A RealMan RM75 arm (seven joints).
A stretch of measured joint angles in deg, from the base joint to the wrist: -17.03, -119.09, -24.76, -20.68, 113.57, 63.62, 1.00; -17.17, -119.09, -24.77, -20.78, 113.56, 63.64, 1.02; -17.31, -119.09, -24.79, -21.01, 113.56, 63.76, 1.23; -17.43, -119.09, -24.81, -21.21, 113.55, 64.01, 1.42; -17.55, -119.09, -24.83, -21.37, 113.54, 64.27, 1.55; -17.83, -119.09, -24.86, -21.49, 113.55, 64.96, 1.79; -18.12, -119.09, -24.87, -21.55, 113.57, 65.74, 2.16; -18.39, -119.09, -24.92, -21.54, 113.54, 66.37, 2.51; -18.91, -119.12, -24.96, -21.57, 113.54, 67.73, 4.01; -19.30, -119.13, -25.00, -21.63, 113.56, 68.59, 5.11; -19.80, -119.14, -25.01, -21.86, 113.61, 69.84, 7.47; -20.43, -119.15, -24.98, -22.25, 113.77, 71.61, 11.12; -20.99, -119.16, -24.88, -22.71, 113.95, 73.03, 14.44; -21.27, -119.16, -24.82, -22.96, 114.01, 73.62, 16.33; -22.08, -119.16, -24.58, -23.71, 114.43, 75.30, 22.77; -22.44, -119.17, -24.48, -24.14, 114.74, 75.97, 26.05; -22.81, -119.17, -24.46, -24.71, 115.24, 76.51, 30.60; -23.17, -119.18, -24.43, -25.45, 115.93, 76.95, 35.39; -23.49, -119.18, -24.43, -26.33, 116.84, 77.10, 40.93; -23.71, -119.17, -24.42, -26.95, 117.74, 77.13, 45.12; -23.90, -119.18, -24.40, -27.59, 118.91, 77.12, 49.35; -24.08, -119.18, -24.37, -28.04, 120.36, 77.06, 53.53; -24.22, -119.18, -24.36, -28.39, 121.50, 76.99, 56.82
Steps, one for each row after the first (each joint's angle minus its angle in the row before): -0.14, 0.00, -0.01, -0.10, -0.01, 0.02, 0.02; -0.14, 0.00, -0.02, -0.23, 0.00, 0.12, 0.21; -0.12, 0.00, -0.02, -0.20, -0.01, 0.25, 0.19; -0.12, 0.00, -0.02, -0.16, -0.01, 0.26, 0.13; -0.28, 0.00, -0.03, -0.12, 0.01, 0.69, 0.24; -0.29, 0.00, -0.01, -0.06, 0.02, 0.78, 0.37; -0.27, 0.00, -0.05, 0.01, -0.03, 0.63, 0.35; -0.52, -0.03, -0.04, -0.03, 0.00, 1.36, 1.50; -0.39, -0.01, -0.04, -0.06, 0.02, 0.86, 1.10; -0.50, -0.01, -0.01, -0.23, 0.05, 1.25, 2.36; -0.63, -0.01, 0.03, -0.39, 0.16, 1.77, 3.65; -0.56, -0.01, 0.10, -0.46, 0.18, 1.42, 3.32; -0.28, 0.00, 0.06, -0.25, 0.06, 0.59, 1.89; -0.81, 0.00, 0.24, -0.75, 0.42, 1.68, 6.44; -0.36, -0.01, 0.10, -0.43, 0.31, 0.67, 3.28; -0.37, 0.00, 0.02, -0.57, 0.50, 0.54, 4.55; -0.36, -0.01, 0.03, -0.74, 0.69, 0.44, 4.79; -0.32, 0.00, 0.00, -0.88, 0.91, 0.15, 5.54; -0.22, 0.01, 0.01, -0.62, 0.90, 0.03, 4.19; -0.19, -0.01, 0.02, -0.64, 1.17, -0.01, 4.23; -0.18, 0.00, 0.03, -0.45, 1.45, -0.06, 4.18; -0.14, 0.00, 0.01, -0.35, 1.14, -0.07, 3.29
